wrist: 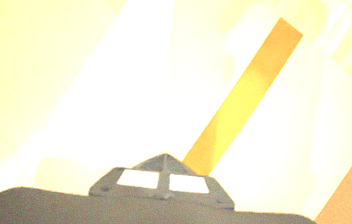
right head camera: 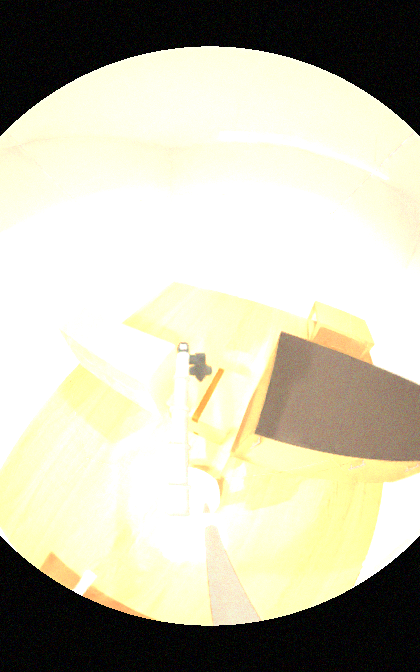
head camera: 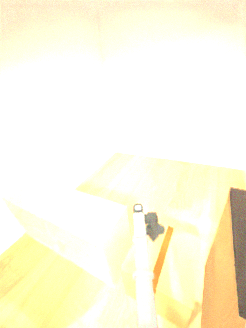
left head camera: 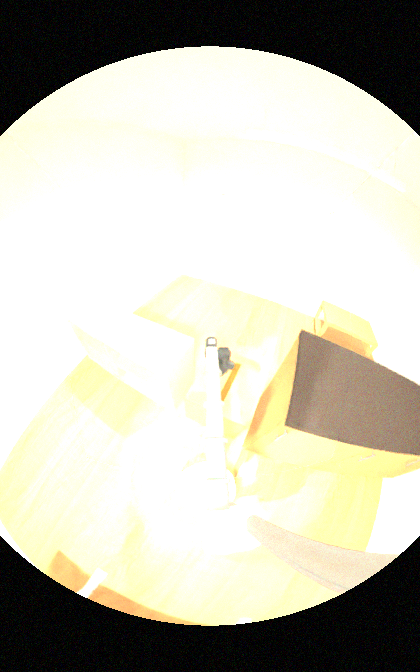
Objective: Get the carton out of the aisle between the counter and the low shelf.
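The pale, washed-out carton with an orange tape strip stands on the floor between the counter and the low shelf. The counter has a dark top and orange-tan sides, to the right of the carton. The low white shelf is to the left. My gripper is shut and empty, at the end of the extended arm, over the carton's shelf side. Glare hides the carton's edges and whether the fingertips touch it.
A tan box-like object stands beyond the counter. A brown-orange piece with a white strip lies at the lower left edge of the side head views. Pale walls rise behind the aisle, strongly overexposed.
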